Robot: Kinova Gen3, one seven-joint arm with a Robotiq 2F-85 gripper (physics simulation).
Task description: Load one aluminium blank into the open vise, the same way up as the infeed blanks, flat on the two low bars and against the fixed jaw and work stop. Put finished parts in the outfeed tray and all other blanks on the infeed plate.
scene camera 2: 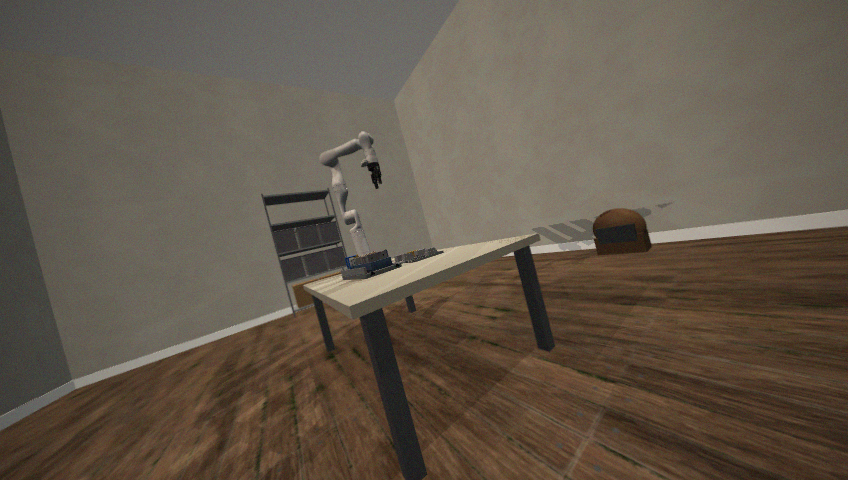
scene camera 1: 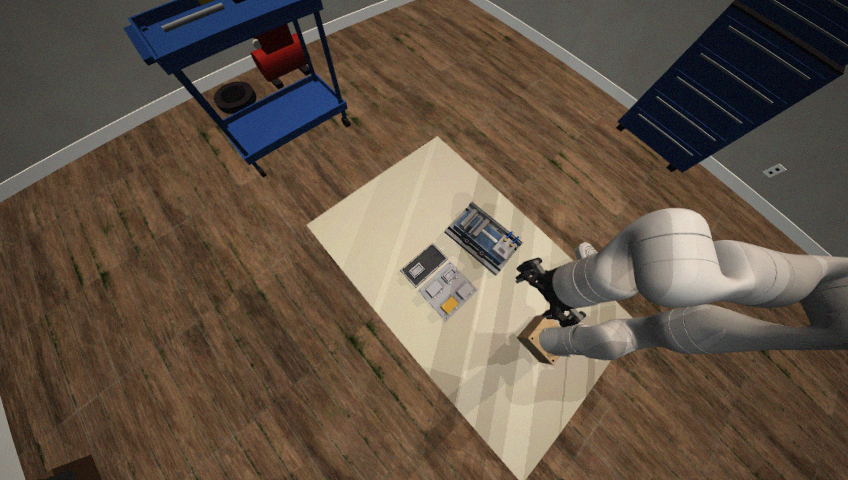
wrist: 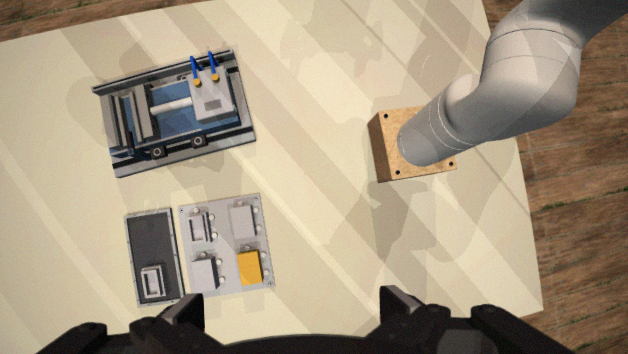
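Where they show: gripper, fingertip midpoint: (scene camera 2: 378, 186) (scene camera 1: 531, 296) (wrist: 292, 310); arm's base, link origin: (scene camera 2: 364, 254) (scene camera 1: 550, 340) (wrist: 420, 142).
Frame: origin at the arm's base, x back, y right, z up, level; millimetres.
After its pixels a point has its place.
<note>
My gripper (scene camera 1: 546, 295) @(z 405, x -254, y -128 mm) (scene camera 2: 376, 185) @(z 405, x -254, y -128 mm) (wrist: 292, 310) @(z 405, x -254, y -128 mm) is open and empty, high above the table. The vise (scene camera 1: 484, 237) @(z -37, x -460, y 117 mm) (scene camera 2: 368, 261) @(z -30, x -579, y 162 mm) (wrist: 172, 112) @(z -37, x -456, y 123 mm) shows an empty gap between its jaws, at the upper left in the wrist view. Below it, the infeed plate (scene camera 1: 450, 292) @(z -89, x -381, y -148 mm) (wrist: 227, 250) @(z -89, x -391, y -157 mm) bears two plain grey blanks (wrist: 242, 221) @(z -53, x -347, y -101 mm) (wrist: 204, 273) @(z -53, x -433, y -190 mm), a yellow block (scene camera 1: 449, 305) @(z -53, x -346, y -195 mm) (wrist: 250, 267) @(z -53, x -344, y -190 mm) and a grey piece with a rectangular recess (wrist: 199, 228) @(z -68, x -435, y -105 mm). The dark outfeed tray (scene camera 1: 431, 261) @(z -91, x -534, y -121 mm) (wrist: 150, 235) @(z -91, x -546, y -108 mm) beside the plate holds a recessed grey part (scene camera 1: 416, 270) @(z -70, x -542, y -201 mm) (wrist: 152, 281) @(z -70, x -544, y -197 mm) at its near end. The low bars are too small to tell.
The arm rises from a wooden base block (scene camera 1: 532, 342) @(z 3, x -44, y -60 mm) (wrist: 390, 145) @(z 1, x -59, y 1 mm) on the table (scene camera 1: 386, 208) @(z -97, x -866, y -113 mm) (scene camera 2: 428, 276) @(z -99, x -1041, y 149 mm) (wrist: 310, 165) @(z -97, x -201, y -7 mm), to the right of the vise in the wrist view. Blue clamps or hoses (wrist: 212, 65) @(z 13, x -360, y 184 mm) stick up at the vise's right end. A blue cart (scene camera 1: 285, 121) stands on the floor.
</note>
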